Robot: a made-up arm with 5 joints.
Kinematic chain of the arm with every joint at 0, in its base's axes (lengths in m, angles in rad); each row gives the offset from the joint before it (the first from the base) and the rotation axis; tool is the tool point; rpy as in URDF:
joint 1: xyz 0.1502 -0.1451 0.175 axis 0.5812 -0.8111 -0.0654
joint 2: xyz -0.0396 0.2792 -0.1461 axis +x
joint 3: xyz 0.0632 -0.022 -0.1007 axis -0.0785 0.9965 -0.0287
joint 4: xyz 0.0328 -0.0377 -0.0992 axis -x
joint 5: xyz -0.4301 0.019 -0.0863 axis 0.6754 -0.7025 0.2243
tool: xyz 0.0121 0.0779 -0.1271 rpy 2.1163 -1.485 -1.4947
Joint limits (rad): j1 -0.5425..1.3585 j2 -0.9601..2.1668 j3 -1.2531..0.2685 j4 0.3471..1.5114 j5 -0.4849..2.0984
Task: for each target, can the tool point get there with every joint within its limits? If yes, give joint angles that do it. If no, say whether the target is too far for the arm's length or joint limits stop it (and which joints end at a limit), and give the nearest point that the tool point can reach.
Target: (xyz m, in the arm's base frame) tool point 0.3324 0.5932 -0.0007
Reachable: yes | joints 1.0822 0.3909 -0.3080 0.6228 1.0679
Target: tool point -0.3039 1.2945 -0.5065
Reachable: no: too far | nearest point -0.0727 0.6701 -0.2583 | short by 0.711 m
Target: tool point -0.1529 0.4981 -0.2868
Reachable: yes | joints -0.3395 1.1226 -0.4562 0.8735 1.0893
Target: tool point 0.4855 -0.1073 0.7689
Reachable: no: joint limits stop it (at a limit: joint 2, joint 3, joint 4) | nearest point 0.1078 0.3444 0.7173 | short by 0.591 m
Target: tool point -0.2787 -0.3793 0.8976
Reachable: no: joint limits stop it (at a limit: joint 1, joint 2, joint 3, joint 4) | nearest point -0.1499 0.1569 0.7443 | short by 0.572 m
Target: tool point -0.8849 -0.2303 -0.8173
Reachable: no: too far | nearest point -0.3862 -0.0814 -0.4474 | short by 0.639 m
